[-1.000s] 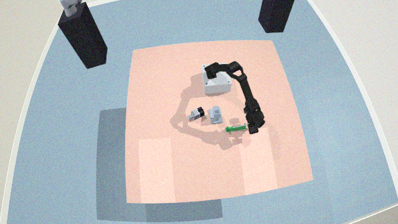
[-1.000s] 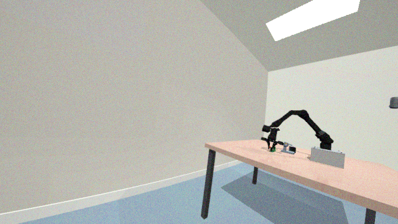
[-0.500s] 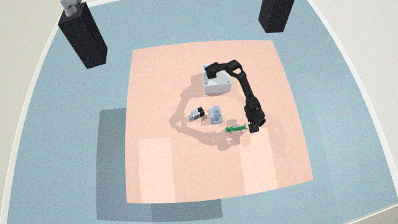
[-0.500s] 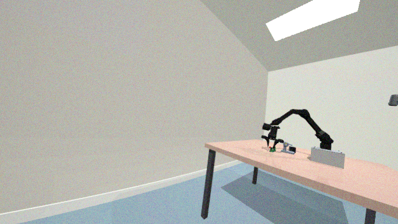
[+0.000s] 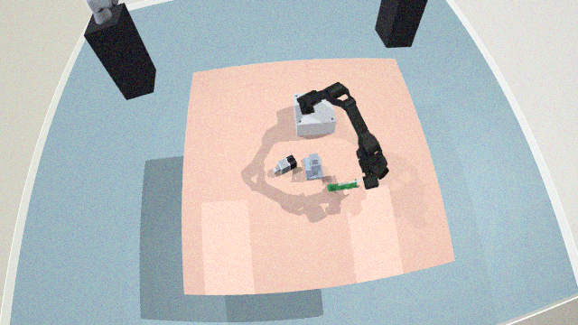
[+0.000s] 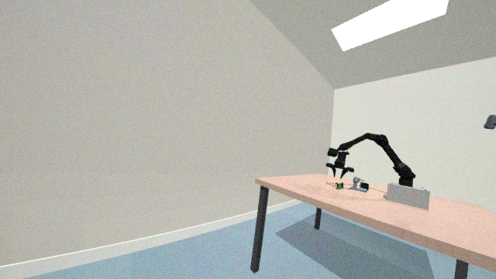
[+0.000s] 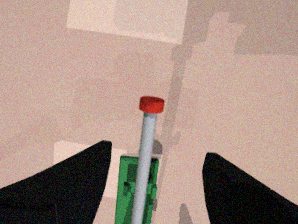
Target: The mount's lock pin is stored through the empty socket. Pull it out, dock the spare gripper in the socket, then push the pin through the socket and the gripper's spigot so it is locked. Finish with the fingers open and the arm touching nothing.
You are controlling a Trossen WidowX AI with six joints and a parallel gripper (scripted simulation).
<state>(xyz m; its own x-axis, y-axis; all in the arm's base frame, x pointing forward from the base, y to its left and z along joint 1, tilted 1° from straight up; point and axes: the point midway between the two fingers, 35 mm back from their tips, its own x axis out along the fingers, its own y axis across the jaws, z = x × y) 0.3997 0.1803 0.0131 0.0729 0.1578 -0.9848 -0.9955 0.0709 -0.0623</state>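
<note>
Now: gripper tip 10 cm to the left of the green cradle, 6 cm above it and 1 cm past it. Also, from my gripper tip: spare gripper 35 cm to the right, 16 cm behind, 6 cm below; mount socket 21 cm to the right, 12 cm behind, 4 cm below.
</note>
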